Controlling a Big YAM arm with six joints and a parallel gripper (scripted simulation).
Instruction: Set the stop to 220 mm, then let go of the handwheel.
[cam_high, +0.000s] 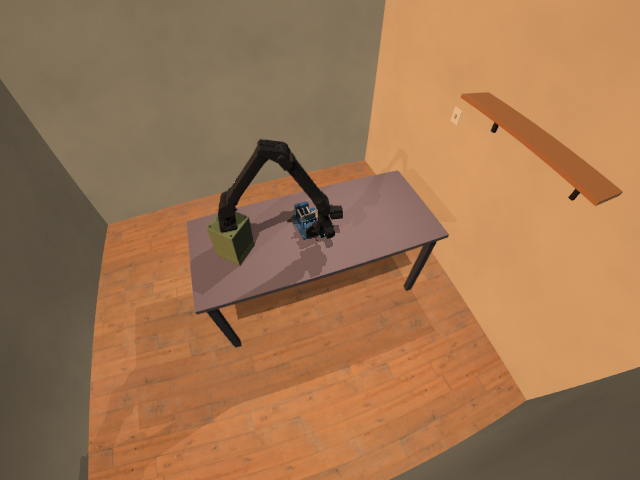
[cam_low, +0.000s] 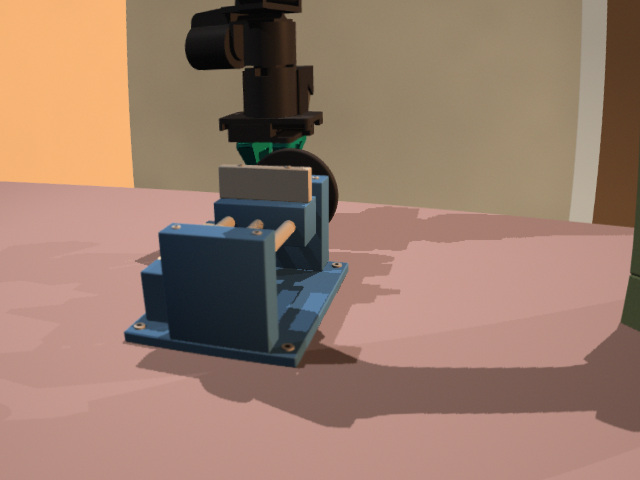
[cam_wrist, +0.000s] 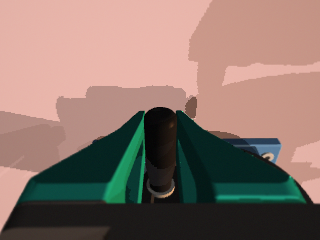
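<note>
Now: hand 30 mm past the grey stop plate, 130 mm to the right of it and 30 mm below it. Also, from my hand: black crank handle 10 mm to the left.
</note>
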